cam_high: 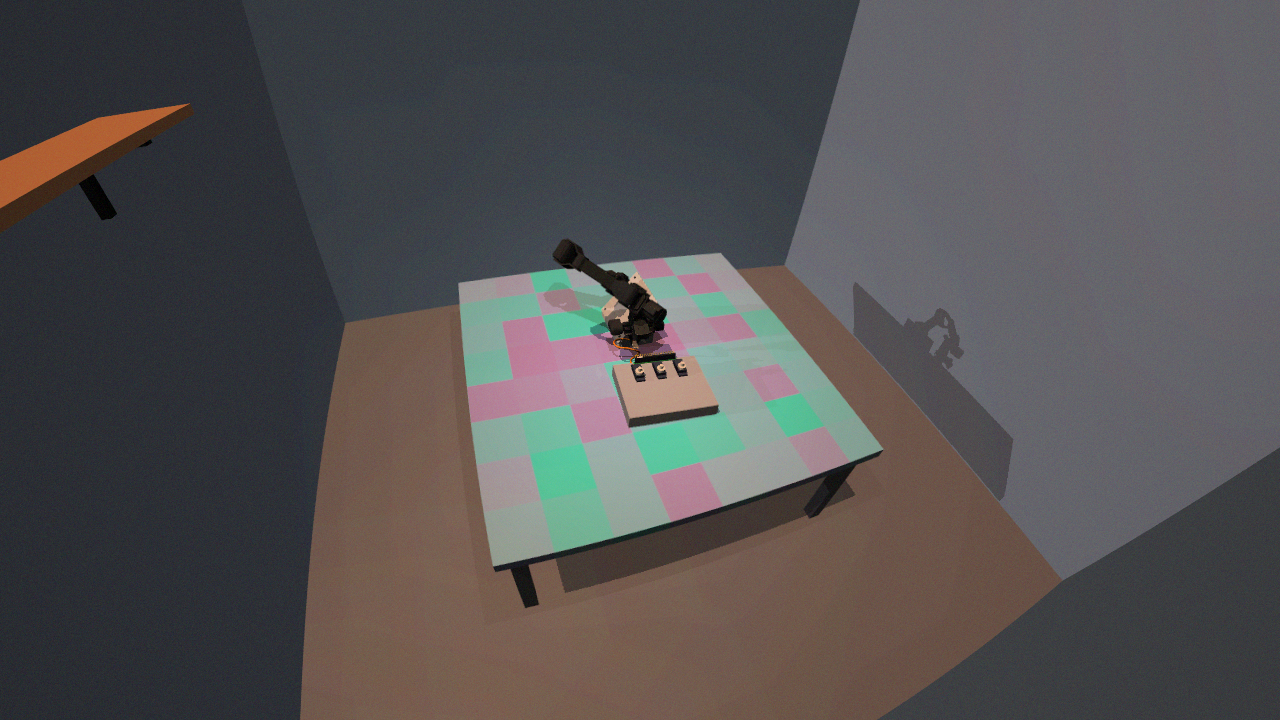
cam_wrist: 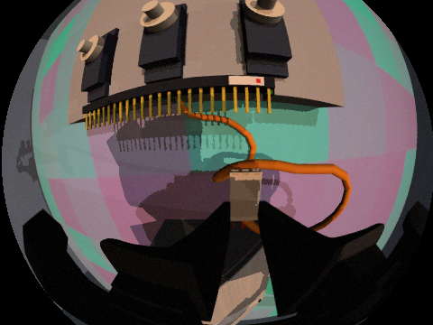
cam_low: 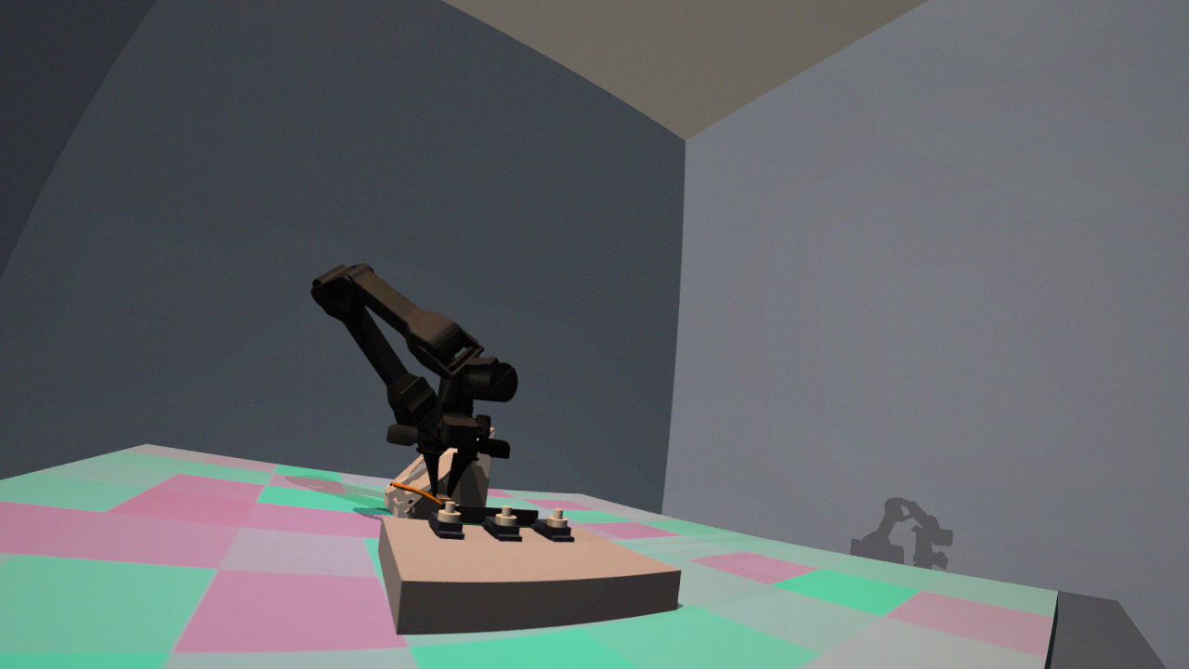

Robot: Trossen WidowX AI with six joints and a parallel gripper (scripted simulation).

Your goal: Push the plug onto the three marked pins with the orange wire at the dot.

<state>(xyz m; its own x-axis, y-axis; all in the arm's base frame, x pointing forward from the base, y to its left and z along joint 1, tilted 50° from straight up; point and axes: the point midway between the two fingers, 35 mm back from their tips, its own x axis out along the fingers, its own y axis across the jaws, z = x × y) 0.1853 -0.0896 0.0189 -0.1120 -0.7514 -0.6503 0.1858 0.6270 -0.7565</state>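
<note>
Right now my gripper tip is 80 mm short of the white band and 20 mm to the left of it. Also, from my gripper tip: black pin strip (90 mm ahead, 40 mm to the left, 10 mm below).
</note>
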